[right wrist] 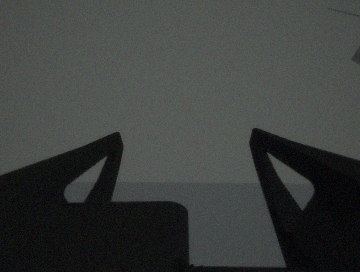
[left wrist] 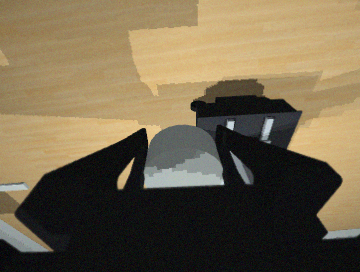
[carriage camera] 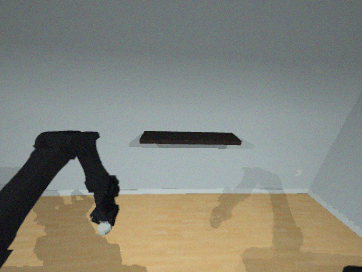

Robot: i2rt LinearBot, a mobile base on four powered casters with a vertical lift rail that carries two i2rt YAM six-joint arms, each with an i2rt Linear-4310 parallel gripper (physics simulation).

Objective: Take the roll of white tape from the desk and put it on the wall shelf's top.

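Places are measured from the left arm's base along level axes (x back, y right, z up), in centimetres.
Pixels of known places: left gripper, fingertip midpoint: [left wrist: 181, 133] [carriage camera: 107, 225]; right gripper, fingertip midpoint: [right wrist: 185, 137].
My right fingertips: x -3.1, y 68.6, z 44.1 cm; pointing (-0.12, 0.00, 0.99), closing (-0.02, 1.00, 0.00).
Note:
Behind a point stands the place of what it marks.
The roll of white tape [carriage camera: 104, 228] {x -31.0, y 1.5, z -22.1 cm} [left wrist: 184, 157] {x -34.5, y 0.9, z -22.2 cm} is held between the fingers of my left gripper [carriage camera: 104, 224] {x -34.3, y 0.8, z -24.9 cm} [left wrist: 181, 133] {x -34.3, y 0.8, z -24.9 cm}, which points down above the floor at the left of the carriage view. The dark wall shelf [carriage camera: 190, 138] {x -122.6, y 46.1, z -14.1 cm} is mounted on the wall near the middle of the carriage view, to the right of my left gripper and higher in the picture. My right gripper [right wrist: 185, 137] {x -3.1, y 68.6, z 44.1 cm} is open, with its fingers wide apart and no object between them. The desk cannot be made out in the carriage view.
The robot's dark base [left wrist: 245, 125] {x 7.3, y 33.0, z -84.3 cm} stands on the wooden floor [carriage camera: 170, 225] {x -94.4, y 27.7, z -114.1 cm} beyond the left gripper's fingers. The back wall [carriage camera: 200, 90] {x -144.4, y 55.2, z 35.1 cm} rises behind the shelf, and a side wall [carriage camera: 345, 165] {x -134.0, y 243.0, z -46.8 cm} meets it at the right. Arm shadows fall on floor and wall.

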